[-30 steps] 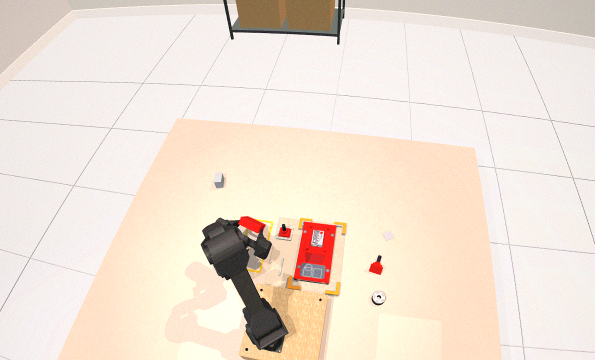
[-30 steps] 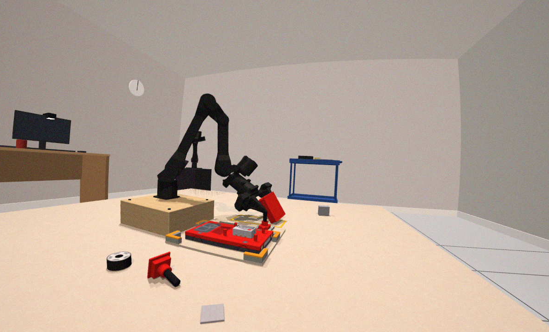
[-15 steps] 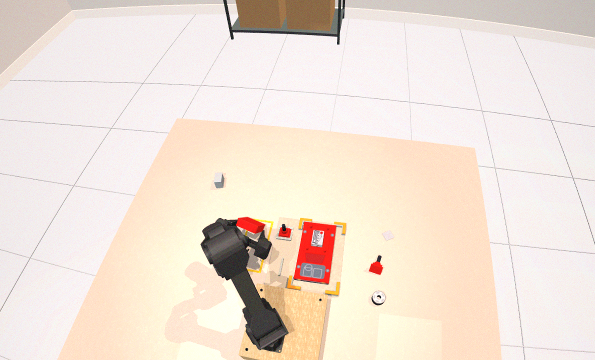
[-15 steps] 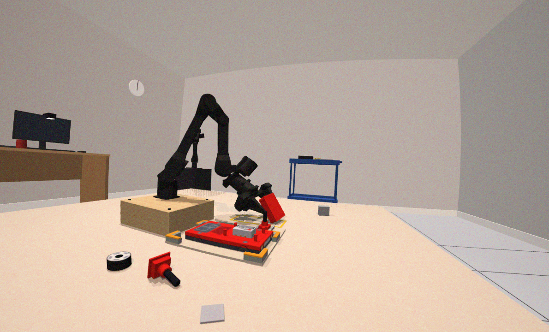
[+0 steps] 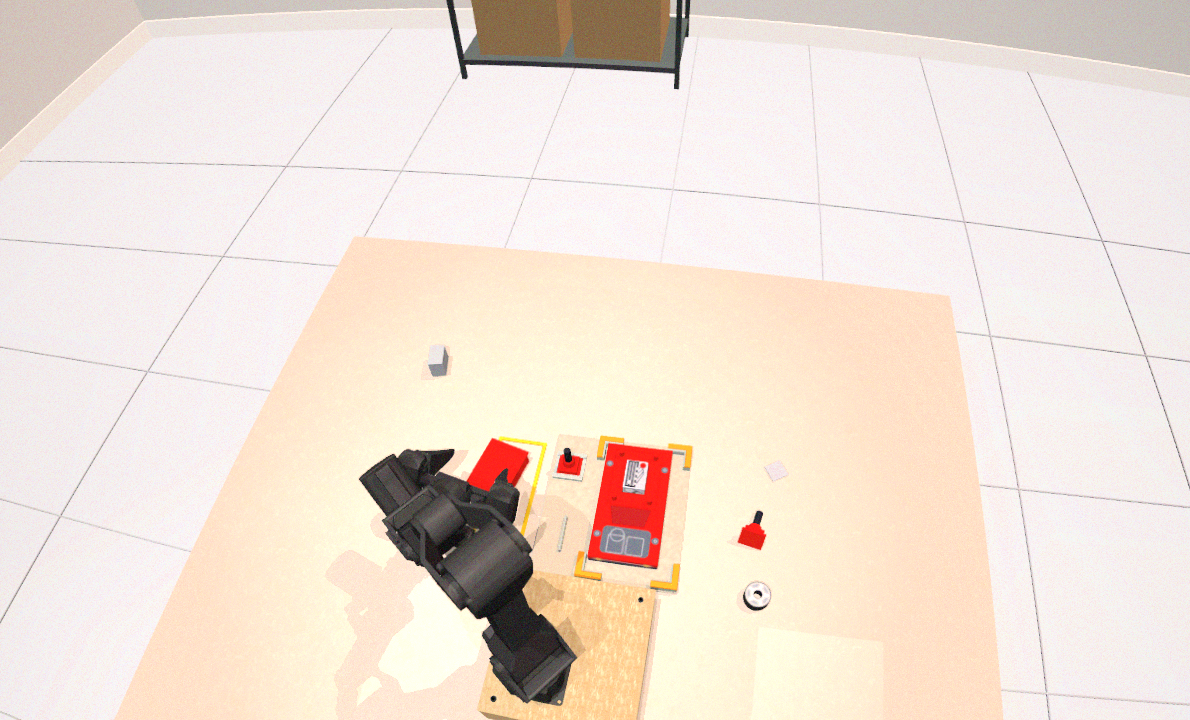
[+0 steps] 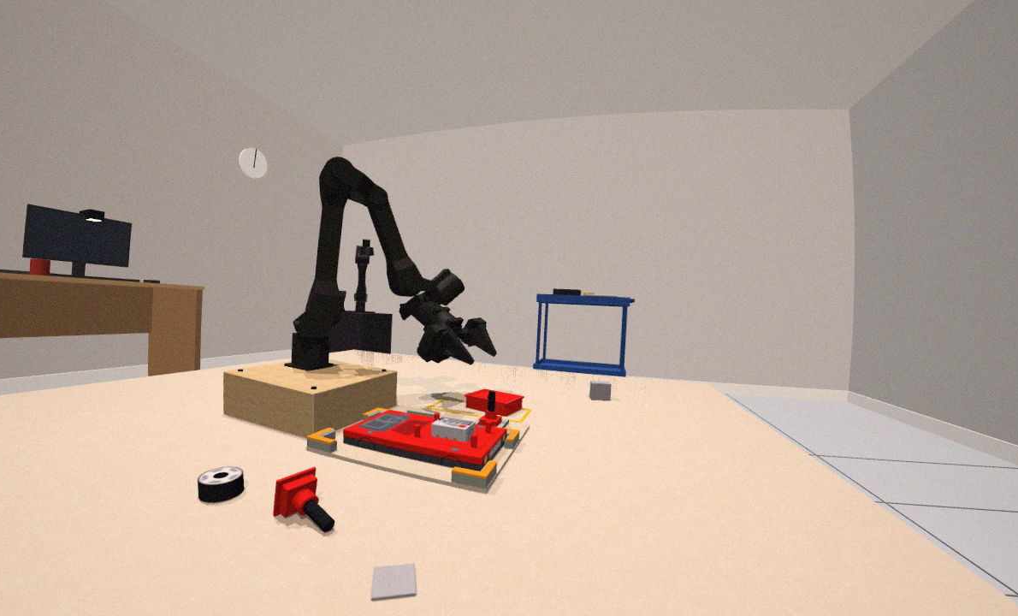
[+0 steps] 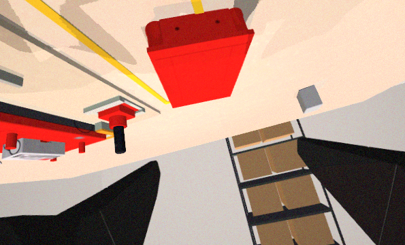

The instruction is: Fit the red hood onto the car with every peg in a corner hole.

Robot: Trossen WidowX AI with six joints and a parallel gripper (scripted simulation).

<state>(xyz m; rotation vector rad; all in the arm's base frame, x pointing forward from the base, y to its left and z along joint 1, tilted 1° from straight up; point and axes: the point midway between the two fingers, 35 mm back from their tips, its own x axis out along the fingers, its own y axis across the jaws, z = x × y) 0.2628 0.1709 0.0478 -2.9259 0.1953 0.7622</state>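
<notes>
Right now the red hood is 30 mm ahead of my gripper tip, 10 mm to the right of it and 80 mm below it. The rest, counted from my gripper tip: orange-cornered jig: 220 mm to the right, 80 mm below; grey engine block: 50 mm ahead, 230 mm to the right, 70 mm below; black-and-white wheel: 110 mm behind, 450 mm to the right, 90 mm below.
</notes>
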